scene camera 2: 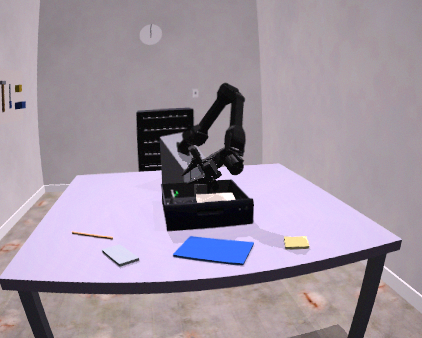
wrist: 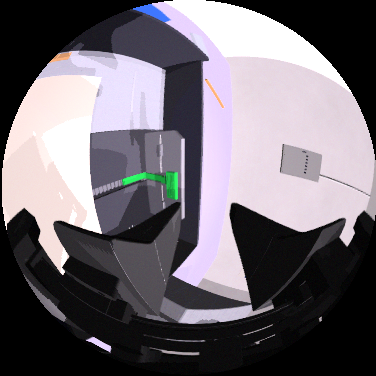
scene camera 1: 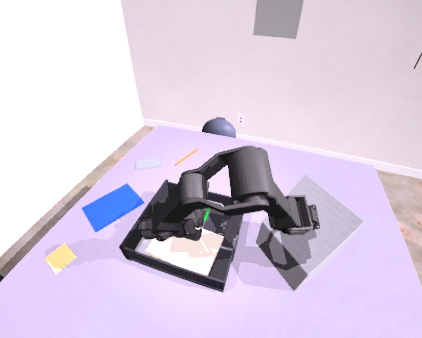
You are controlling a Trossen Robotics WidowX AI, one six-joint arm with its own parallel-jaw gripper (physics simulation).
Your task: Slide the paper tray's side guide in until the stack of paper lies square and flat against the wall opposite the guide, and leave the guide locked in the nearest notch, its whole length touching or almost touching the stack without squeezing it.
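Observation:
The black paper tray stands on the table. The pale paper stack lies inside, partly hidden by the arm or its shadow; I cannot tell whether it is square to the opposite wall. The grey side guide stands upright near the tray's wall, with a wide gap to the stack. Its green latch is beside a notched strip. My gripper is partly open and empty over the tray, its left finger near the guide's near end in the wrist view; contact is unclear.
A blue folder, yellow pad, orange pencil and pale card lie around the tray. A grey block stands under the arm's base.

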